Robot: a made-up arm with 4 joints. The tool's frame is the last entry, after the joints. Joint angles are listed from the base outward. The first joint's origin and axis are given. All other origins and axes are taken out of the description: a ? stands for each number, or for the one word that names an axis. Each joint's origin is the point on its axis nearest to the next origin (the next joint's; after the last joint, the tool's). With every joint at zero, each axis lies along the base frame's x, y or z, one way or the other. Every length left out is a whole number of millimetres.
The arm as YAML. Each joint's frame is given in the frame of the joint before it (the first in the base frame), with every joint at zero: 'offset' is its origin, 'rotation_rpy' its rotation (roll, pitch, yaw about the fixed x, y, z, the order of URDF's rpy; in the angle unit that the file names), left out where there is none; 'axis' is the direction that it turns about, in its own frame. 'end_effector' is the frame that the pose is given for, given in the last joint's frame.
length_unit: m
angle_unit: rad
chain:
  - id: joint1
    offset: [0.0, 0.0, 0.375]
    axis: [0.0, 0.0, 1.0]
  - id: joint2
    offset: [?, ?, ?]
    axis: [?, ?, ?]
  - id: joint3
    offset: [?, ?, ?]
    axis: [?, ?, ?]
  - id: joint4
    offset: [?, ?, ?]
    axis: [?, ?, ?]
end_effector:
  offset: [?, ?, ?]
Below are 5 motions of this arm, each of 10 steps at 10 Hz.
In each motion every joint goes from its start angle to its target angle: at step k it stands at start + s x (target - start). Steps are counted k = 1, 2, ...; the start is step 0. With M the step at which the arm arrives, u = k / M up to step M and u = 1 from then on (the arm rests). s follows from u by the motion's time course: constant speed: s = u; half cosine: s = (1 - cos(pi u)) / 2; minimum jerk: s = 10 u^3 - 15 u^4 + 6 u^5.
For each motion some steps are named. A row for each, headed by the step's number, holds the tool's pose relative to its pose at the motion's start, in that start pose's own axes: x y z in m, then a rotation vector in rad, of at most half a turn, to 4 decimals.
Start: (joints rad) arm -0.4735 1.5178 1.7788 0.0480
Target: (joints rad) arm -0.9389 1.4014 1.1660 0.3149
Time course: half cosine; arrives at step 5
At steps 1, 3, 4, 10:
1: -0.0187 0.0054 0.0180 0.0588 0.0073 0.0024
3: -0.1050 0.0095 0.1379 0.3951 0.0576 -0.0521
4: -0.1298 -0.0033 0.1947 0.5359 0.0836 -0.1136
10: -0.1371 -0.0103 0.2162 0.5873 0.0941 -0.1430

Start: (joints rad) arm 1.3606 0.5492 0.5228 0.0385
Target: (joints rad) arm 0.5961 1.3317 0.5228 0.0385
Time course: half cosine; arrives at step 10
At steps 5, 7, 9, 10:
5: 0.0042 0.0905 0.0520 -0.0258 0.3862 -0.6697
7: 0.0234 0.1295 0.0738 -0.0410 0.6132 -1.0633
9: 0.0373 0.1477 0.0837 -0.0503 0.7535 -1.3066
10: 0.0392 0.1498 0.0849 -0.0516 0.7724 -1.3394

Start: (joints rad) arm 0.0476 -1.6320 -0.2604 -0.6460
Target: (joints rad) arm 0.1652 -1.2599 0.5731 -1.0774
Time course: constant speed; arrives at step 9
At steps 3, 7, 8, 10:
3: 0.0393 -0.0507 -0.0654 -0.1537 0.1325 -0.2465
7: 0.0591 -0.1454 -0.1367 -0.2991 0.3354 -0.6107
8: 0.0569 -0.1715 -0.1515 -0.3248 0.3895 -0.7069
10: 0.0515 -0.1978 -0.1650 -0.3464 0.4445 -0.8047

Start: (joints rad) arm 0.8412 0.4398 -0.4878 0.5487
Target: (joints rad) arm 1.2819 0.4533 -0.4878 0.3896
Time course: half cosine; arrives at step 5
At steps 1, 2, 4, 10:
1: 0.0043 -0.0098 0.0018 0.0186 0.0343 0.0309
2: 0.0170 -0.0348 0.0053 0.0649 0.1241 0.1131
4: 0.0516 -0.0865 0.0063 0.1571 0.3236 0.3042
10: 0.0582 -0.0946 0.0056 0.1713 0.3574 0.3379

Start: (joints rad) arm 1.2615 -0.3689 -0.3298 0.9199
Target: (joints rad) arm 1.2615 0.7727 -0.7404 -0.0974
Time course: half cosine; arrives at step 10
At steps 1, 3, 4, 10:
1: 0.0036 0.0024 -0.0046 -0.0146 0.0157 -0.0242
3: 0.0310 0.0148 -0.0386 -0.1018 0.1231 -0.2117
4: 0.0526 0.0184 -0.0632 -0.1433 0.1930 -0.3624
10: 0.1539 -0.0117 -0.1483 -0.0601 0.3377 -1.0405

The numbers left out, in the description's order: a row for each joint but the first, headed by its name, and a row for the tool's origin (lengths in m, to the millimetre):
joint2: xyz -0.263 -0.092 0.0, axis 0.0 0.0 -1.0
joint3: xyz -0.161 -0.104 0.0, axis -1.0 0.0 0.0
joint4: xyz 0.0 0.263 -0.085, axis 0.0 -1.0 0.0
tool: xyz 0.097 0.0 -0.018

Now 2 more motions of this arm.
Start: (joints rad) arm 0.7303 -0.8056 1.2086 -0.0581
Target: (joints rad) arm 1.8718 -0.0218 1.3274 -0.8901
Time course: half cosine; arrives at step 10
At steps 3, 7, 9, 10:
3: -0.0129 -0.0266 -0.0852 -0.0279 0.1022 0.0215
7: 0.0378 -0.1101 -0.3233 -0.1204 0.3895 0.0461
9: 0.0784 -0.1347 -0.3861 -0.1501 0.4769 0.0424
10: 0.0846 -0.1378 -0.3939 -0.1541 0.4886 0.0415

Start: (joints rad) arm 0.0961 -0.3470 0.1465 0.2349
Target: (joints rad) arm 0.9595 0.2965 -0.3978 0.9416
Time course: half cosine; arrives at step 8
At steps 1, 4, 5, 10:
1: 0.0002 -0.0080 0.0068 0.0221 -0.0280 0.0029
4: 0.0195 -0.1215 0.0857 0.2948 -0.3520 -0.0077
5: 0.0369 -0.1745 0.1144 0.4076 -0.4754 -0.0379
10: 0.0767 -0.2624 0.1534 0.5844 -0.6582 -0.1193

